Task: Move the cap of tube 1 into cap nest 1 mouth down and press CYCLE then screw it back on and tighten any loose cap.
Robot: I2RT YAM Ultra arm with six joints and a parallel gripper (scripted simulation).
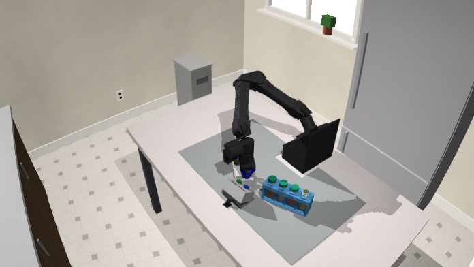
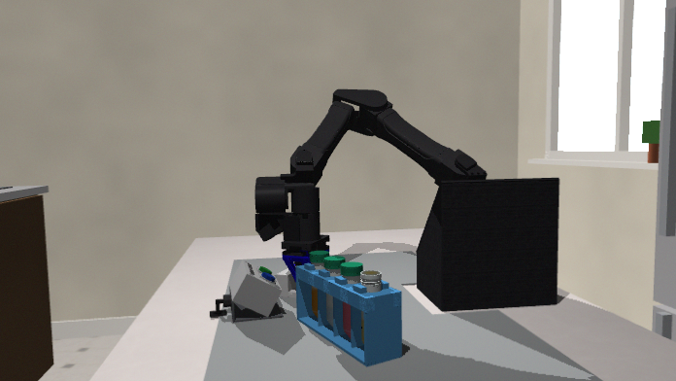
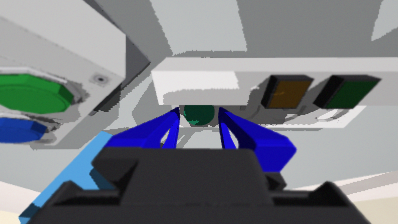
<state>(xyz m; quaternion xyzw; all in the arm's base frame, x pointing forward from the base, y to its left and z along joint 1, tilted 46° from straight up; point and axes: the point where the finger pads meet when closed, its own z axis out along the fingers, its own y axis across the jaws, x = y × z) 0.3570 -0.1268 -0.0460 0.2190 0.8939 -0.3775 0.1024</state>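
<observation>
Now: the green cap 10 mm below my hand. Round my hand: blue key 80 mm ahead, 100 mm to the left, 40 mm above; then green key 80 mm ahead, 60 mm to the left, 40 mm above; then grey key box 100 mm ahead, 80 mm to the left, 30 mm above.
</observation>
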